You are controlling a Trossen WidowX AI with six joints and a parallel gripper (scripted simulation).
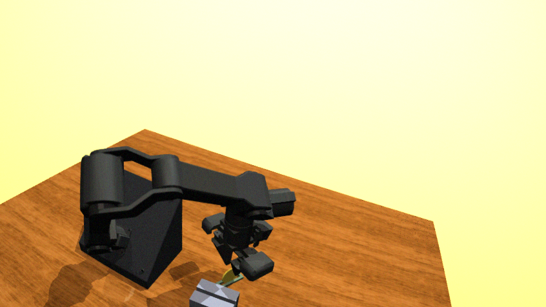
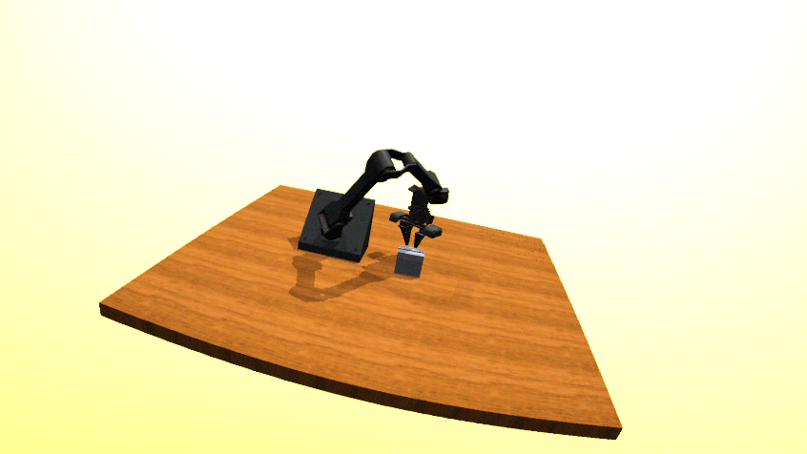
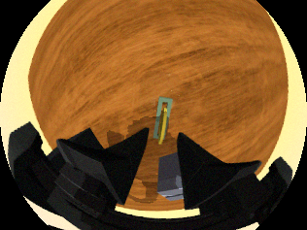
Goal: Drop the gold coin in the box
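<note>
My gripper tip is 2 cm above the gold coin.
</note>
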